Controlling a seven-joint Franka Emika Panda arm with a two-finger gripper.
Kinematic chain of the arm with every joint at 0, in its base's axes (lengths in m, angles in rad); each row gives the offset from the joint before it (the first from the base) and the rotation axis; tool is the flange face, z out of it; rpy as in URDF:
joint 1: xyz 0 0 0.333 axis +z
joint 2: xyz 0 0 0 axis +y
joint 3: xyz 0 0 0.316 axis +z
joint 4: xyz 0.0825 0 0 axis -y
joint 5: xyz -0.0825 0 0.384 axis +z
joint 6: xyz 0 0 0 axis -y
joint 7: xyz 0.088 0 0 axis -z
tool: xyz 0 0 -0.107 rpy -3.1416 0 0
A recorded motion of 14 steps. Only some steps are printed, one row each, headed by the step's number.
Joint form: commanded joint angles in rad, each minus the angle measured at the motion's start. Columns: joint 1, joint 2, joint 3, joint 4, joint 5, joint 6, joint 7.
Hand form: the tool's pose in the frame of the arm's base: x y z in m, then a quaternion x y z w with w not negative. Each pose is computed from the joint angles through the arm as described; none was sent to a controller.
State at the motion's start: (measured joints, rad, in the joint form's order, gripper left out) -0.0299 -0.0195 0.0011 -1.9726 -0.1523 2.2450 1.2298
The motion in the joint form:
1: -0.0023 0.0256 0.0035 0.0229 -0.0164 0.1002 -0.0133
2: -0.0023 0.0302 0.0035 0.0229 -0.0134 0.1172 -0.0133
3: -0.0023 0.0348 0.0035 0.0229 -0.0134 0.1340 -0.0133
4: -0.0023 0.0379 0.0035 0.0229 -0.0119 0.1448 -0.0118
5: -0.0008 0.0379 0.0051 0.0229 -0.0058 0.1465 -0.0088
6: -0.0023 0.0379 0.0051 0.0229 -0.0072 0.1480 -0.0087
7: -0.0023 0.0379 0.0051 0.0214 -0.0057 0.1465 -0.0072
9: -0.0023 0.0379 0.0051 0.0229 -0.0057 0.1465 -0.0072
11: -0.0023 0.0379 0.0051 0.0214 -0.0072 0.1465 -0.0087
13: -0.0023 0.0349 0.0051 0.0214 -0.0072 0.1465 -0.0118
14: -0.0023 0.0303 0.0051 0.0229 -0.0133 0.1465 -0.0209
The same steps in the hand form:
1: 0.5931 -0.0189 0.5154 -0.82139 0.53216 -0.19918 0.04958
2: 0.5951 -0.0185 0.5147 -0.82046 0.53158 -0.20324 0.05444
3: 0.5969 -0.0182 0.5140 -0.81988 0.53027 -0.20789 0.05820
4: 0.5982 -0.0180 0.5134 -0.81891 0.53042 -0.21043 0.06125
5: 0.5983 -0.0160 0.5136 -0.81801 0.53179 -0.20953 0.06449
6: 0.5984 -0.0169 0.5138 -0.81767 0.53196 -0.21048 0.06431
7: 0.5981 -0.0169 0.5129 -0.81732 0.53313 -0.20889 0.06415
9: 0.5983 -0.0169 0.5136 -0.81717 0.53308 -0.20951 0.06454
11: 0.5981 -0.0169 0.5129 -0.81793 0.53214 -0.20927 0.06348
13: 0.5976 -0.0169 0.5147 -0.81844 0.53076 -0.21062 0.06392
14: 0.5969 -0.0169 0.5182 -0.82101 0.52527 -0.21481 0.06238

